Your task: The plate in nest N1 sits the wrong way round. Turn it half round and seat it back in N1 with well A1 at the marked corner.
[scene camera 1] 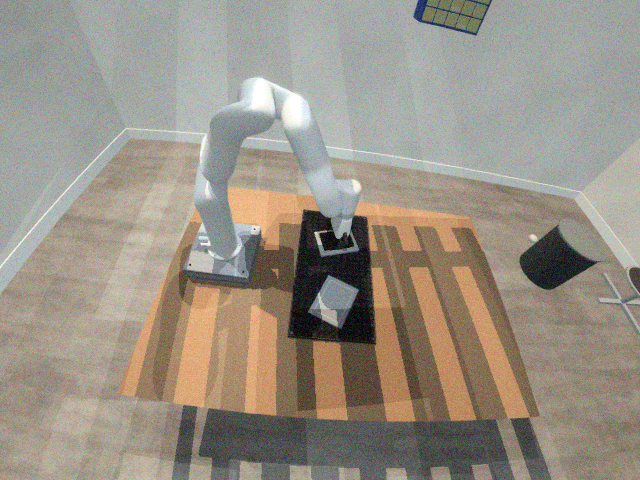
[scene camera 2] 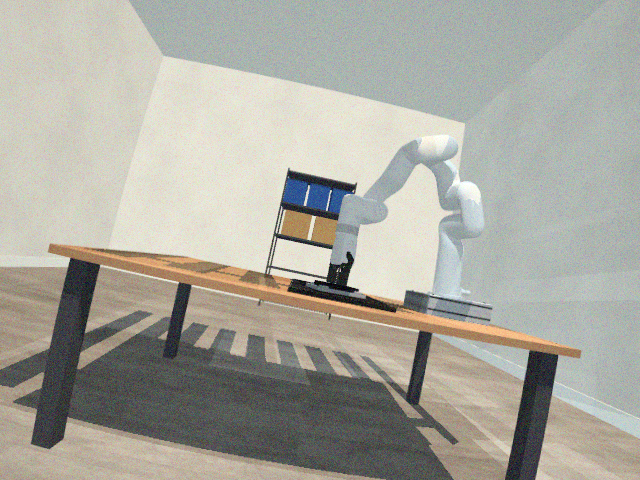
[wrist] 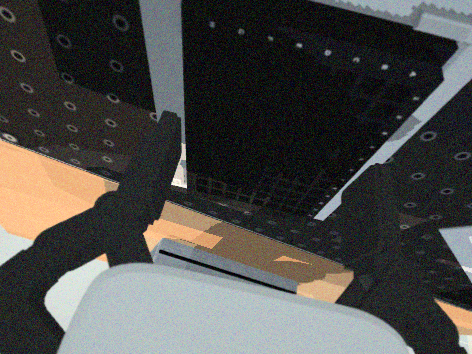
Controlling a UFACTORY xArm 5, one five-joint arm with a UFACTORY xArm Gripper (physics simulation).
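The black plate (scene camera 1: 329, 241) (wrist: 300, 115) lies level inside the light grey frame of nest N1 (scene camera 1: 338, 253) (wrist: 162, 50), at the back of the black perforated board (scene camera 1: 305, 279) (scene camera 2: 382, 304) (wrist: 85, 90). Small white dots run along two plate edges in the wrist view. My gripper (scene camera 1: 342, 237) (scene camera 2: 338, 283) (wrist: 270, 155) is open and empty, pointing down low over the nest. In the wrist view one finger overlaps the left nest bar and the other the right bar. The left finger partly covers a pale corner patch; no A1 mark is readable, and I cannot tell the plate's orientation.
A turned grey square block (scene camera 1: 336, 302) (wrist: 457, 245) lies on the front part of the board. The robot base (scene camera 1: 224, 263) (scene camera 2: 447, 304) stands left of the board in scene camera 1. The orange table (scene camera 1: 206, 361) carries both. A dark bin (scene camera 1: 553, 258) is on the right.
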